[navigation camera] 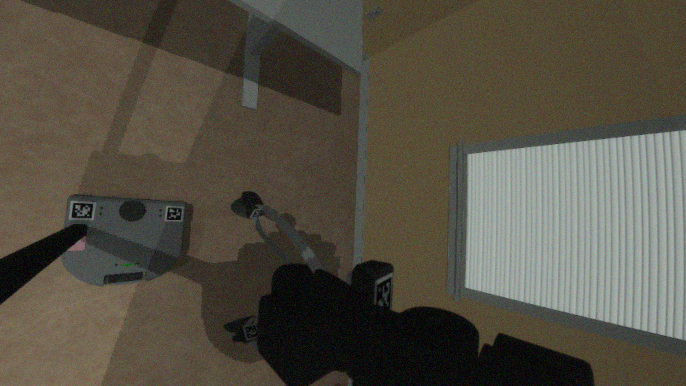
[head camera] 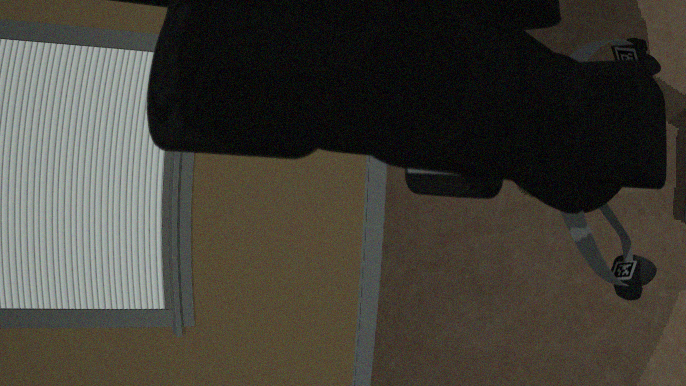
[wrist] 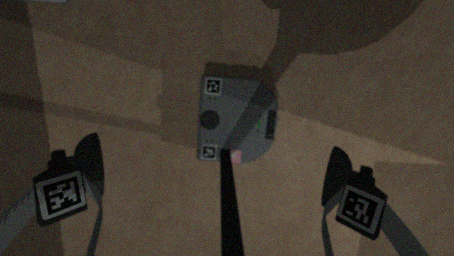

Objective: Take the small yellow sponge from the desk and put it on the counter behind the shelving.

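Pixels of known places: gripper, fingertip midpoint: (navigation camera: pixel 238 262) (wrist: pixel 216 160); robot's base, origin of the base link: (navigation camera: pixel 133 209) (wrist: pixel 211 113).
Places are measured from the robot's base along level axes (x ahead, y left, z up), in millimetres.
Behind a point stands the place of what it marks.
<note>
The yellow sponge, the counter and the shelving do not show in the current views. The pale grey desk (navigation camera: pixel 320 25) @(x 627, y -371, z 720 mm) shows in part at the top of the navigation view, with one leg below its edge. My gripper (head camera: pixel 636 165) @(x -23, y -122, z 921 mm) (navigation camera: pixel 243 267) @(x -23, y -122, z 921 mm) (wrist: pixel 216 160) @(x -23, y -122, z 921 mm) is open, its fingers wide apart over the floor with nothing between them. It is beside the yellow-brown wall, apart from the desk. The dark wrist hides part of the wall and floor in the head view.
A white ribbed panel (head camera: pixel 80 175) @(x 36, y -1385, z 1140 mm) (navigation camera: pixel 575 225) @(x 48, y -1384, z 1310 mm) in a grey frame is on the wall (head camera: pixel 275 250) @(x 241, y -1385, z 445 mm) (navigation camera: pixel 410 150) @(x 496, y -1377, z 484 mm). A grey baseboard (head camera: pixel 370 250) @(x 250, y -1371, z 58 mm) (navigation camera: pixel 361 150) @(x 557, y -1363, z 43 mm) runs along its foot. My base (navigation camera: pixel 132 240) @(x -103, y -8, z 160 mm) (wrist: pixel 225 100) @(x -51, y -81, z 160 mm) stands on the brown floor, with the dark mast (navigation camera: pixel 40 260) @(x -62, y 116, z 638 mm) (wrist: pixel 230 210) @(x -67, y 116, z 595 mm) above it.
</note>
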